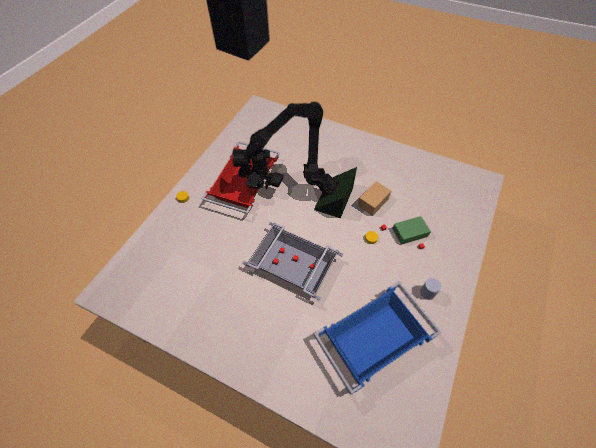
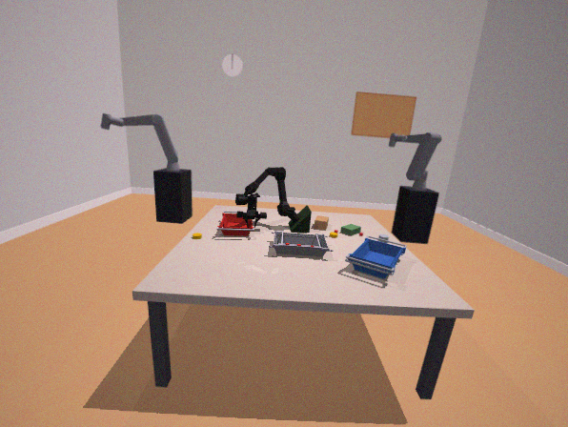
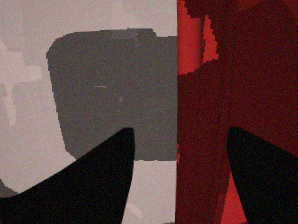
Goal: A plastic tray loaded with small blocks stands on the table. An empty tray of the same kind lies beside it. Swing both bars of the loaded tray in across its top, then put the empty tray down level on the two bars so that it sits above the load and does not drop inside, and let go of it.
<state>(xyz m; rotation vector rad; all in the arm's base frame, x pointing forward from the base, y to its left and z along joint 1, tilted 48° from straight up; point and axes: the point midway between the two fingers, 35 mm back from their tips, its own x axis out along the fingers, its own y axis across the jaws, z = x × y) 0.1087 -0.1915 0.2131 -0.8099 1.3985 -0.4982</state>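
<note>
Right now my gripper tip is 9 cm to the left of the red tray, 3 cm below it and 1 cm short of it. Also, from my gripper tip: grey cylinder 80 cm to the left, 12 cm ahead, 2 cm above; then green block 65 cm to the left, 10 cm behind, 1 cm above; then tan box 46 cm to the left, 17 cm behind, 2 cm above.
</note>
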